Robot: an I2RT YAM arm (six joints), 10 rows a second.
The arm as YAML. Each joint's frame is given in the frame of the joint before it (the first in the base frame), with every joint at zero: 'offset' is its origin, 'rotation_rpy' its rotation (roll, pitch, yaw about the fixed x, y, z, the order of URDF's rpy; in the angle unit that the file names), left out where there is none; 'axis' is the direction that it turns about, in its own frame. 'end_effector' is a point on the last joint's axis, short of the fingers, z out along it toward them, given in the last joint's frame.
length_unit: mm
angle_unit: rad
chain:
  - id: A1
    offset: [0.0, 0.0, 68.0]
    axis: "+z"
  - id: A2
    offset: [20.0, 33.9, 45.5]
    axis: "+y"
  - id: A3
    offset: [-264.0, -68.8, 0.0]
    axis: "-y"
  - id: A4
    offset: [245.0, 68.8, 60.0]
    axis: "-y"
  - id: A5
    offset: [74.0, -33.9, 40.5]
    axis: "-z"
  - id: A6
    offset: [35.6, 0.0, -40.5]
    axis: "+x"
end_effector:
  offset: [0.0, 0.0, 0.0]
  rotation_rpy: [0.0, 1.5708, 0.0]
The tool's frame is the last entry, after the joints.
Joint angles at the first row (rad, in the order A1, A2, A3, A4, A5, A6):
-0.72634 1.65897 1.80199 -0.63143 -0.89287 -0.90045
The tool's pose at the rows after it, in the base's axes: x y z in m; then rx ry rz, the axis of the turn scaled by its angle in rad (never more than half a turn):
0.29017 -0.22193 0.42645 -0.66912 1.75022 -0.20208
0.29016 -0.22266 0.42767 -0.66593 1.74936 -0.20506
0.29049 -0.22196 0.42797 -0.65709 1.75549 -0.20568
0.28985 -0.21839 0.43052 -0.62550 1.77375 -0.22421
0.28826 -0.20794 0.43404 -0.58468 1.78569 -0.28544
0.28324 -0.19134 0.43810 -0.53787 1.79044 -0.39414
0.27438 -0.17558 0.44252 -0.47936 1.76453 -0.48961
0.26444 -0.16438 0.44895 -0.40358 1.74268 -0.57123
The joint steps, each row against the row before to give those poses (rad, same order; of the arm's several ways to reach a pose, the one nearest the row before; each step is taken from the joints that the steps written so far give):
-0.00228 0.00769 0.01096 0.00079 0.00449 0.00116
-0.00145 0.00233 0.00633 0.00017 0.00097 0.00324
0.00257 -0.00115 0.00006 -0.00001 0.00876 0.00842
0.00871 -0.01358 -0.00729 0.00804 0.03914 0.02846
0.02493 -0.04358 -0.04606 0.05026 0.08110 0.03999
0.03803 -0.07230 -0.07745 0.07173 0.12475 0.03046
0.03139 -0.08013 -0.08684 0.08914 0.10458 0.04114
0.02062 -0.06313 -0.05301 0.05651 0.09931 0.04137

